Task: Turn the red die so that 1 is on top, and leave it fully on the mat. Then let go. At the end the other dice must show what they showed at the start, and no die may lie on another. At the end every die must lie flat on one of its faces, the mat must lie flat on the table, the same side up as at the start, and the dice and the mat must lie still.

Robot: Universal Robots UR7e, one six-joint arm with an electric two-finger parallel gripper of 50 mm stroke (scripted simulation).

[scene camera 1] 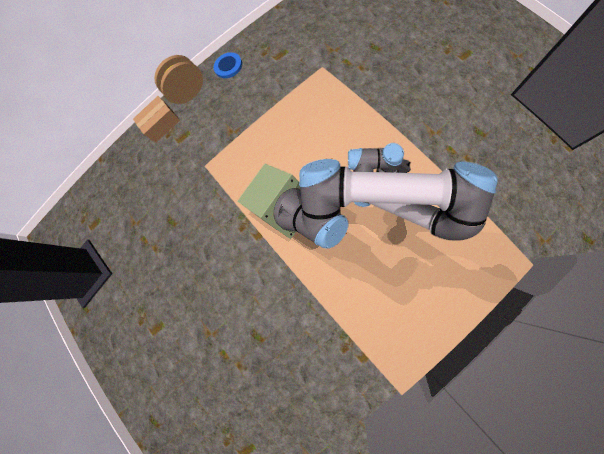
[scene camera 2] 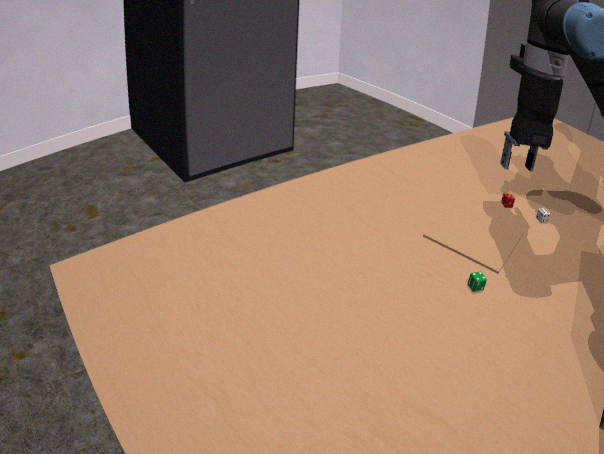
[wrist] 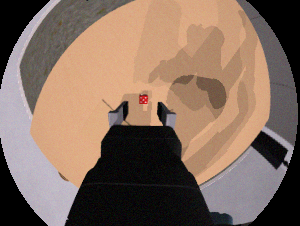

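Observation:
Scene camera 2: gripper (scene camera 2: 516,167). Wrist view: mat (wrist: 96,127), gripper (wrist: 142,107).

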